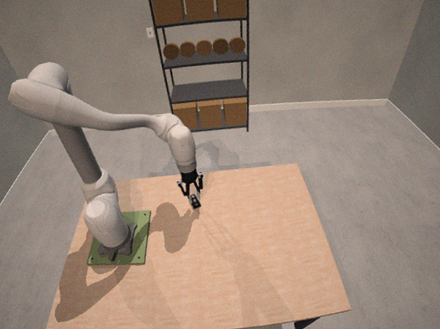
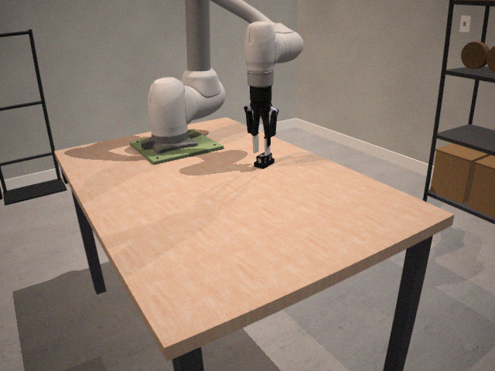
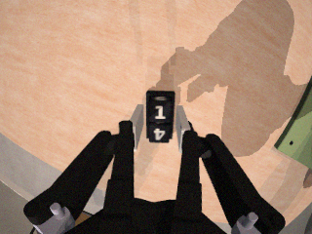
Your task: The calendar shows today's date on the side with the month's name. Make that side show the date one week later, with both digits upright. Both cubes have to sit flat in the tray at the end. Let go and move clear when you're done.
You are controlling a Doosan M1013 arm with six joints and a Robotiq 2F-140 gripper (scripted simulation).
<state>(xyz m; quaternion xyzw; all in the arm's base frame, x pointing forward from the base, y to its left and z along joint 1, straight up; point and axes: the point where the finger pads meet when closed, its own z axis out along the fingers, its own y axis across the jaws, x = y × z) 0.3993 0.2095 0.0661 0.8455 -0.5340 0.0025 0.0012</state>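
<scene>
Now: hand 7 cm above the black tray, 1 cm to the right of it and 1 cm past it.
</scene>
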